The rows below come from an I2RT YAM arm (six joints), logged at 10 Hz.
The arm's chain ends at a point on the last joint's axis. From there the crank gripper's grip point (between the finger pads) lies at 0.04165 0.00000 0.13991 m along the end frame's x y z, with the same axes.
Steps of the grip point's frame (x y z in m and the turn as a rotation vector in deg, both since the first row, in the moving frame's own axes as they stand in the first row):
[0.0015, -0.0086, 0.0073, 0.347, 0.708, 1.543]
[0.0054, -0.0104, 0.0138, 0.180, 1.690, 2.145]
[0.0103, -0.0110, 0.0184, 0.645, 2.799, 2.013]
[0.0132, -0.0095, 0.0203, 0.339, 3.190, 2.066]
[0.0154, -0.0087, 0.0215, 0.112, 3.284, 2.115]
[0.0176, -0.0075, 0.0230, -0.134, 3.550, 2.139]
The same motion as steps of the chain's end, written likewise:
[-0.0002, -0.0089, 0.0078, 0.347, 0.708, 1.543]
[0.0013, -0.0116, 0.0151, 0.180, 1.690, 2.145]
[0.0035, -0.0110, 0.0206, 0.645, 2.799, 2.013]
[0.0055, -0.0103, 0.0228, 0.339, 3.190, 2.066]
[0.0075, -0.0101, 0.0241, 0.112, 3.284, 2.115]
[0.0091, -0.0095, 0.0258, -0.134, 3.550, 2.139]

